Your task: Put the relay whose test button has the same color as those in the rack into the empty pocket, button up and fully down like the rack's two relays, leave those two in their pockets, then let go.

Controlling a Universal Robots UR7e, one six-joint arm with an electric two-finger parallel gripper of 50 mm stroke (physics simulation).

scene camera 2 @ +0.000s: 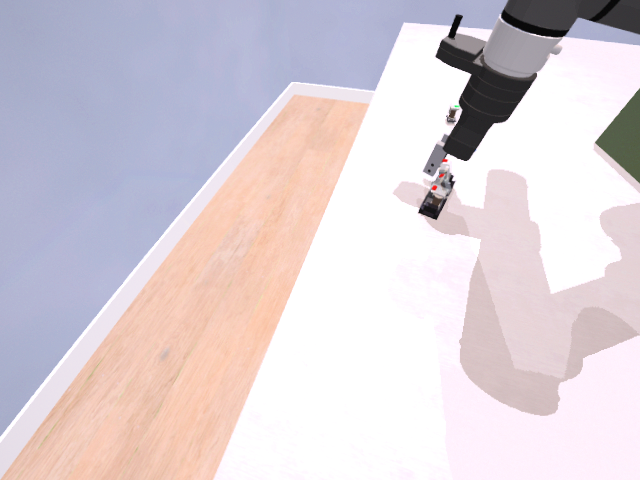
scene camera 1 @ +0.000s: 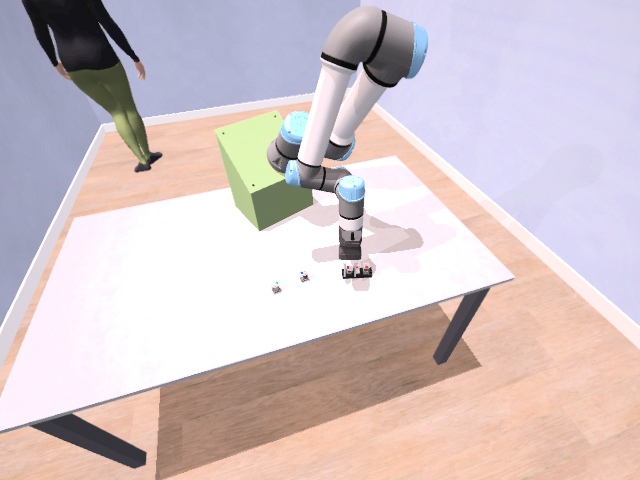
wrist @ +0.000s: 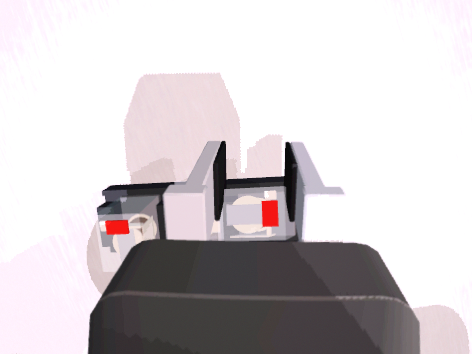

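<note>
There's a red-button relay [wrist: 248, 214] here, and a black rack [wrist: 113, 192] with it. As for my gripper [scene camera 2: 431, 168], you'd find it in the wrist view as well, with my gripper [wrist: 255, 165] there.
</note>
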